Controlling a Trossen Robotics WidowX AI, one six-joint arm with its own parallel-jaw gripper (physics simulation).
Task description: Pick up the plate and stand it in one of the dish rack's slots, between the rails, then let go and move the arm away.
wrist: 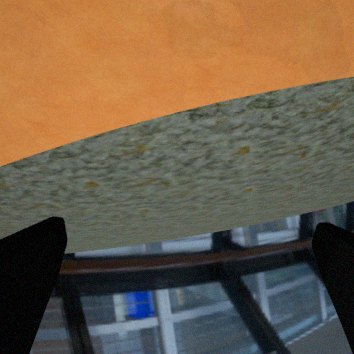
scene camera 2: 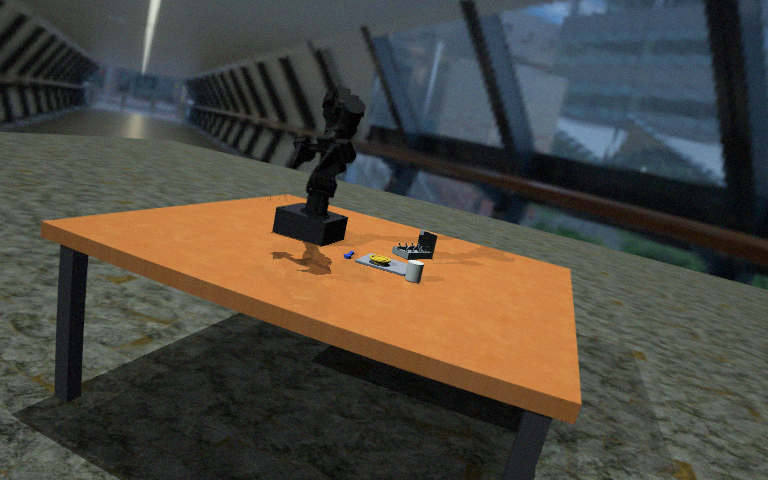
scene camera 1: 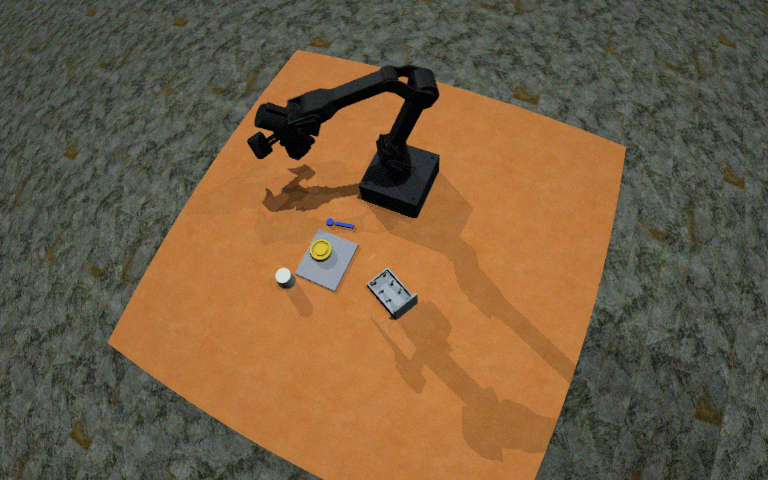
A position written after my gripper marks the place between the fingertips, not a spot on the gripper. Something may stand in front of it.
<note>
My gripper (scene camera 2: 305, 168) is open, with nothing in its grasp. A grey dish rack (scene camera 1: 386, 286) rests on the table. Also in view: a grey mat (scene camera 1: 328, 273).
The grey dish rack is seen too in scene camera 2 (scene camera 2: 425, 247). My gripper also shows in the wrist view (wrist: 194, 235) and in scene camera 1 (scene camera 1: 270, 132). The wrist view does not show the grey dish rack: it is out of frame.
</note>
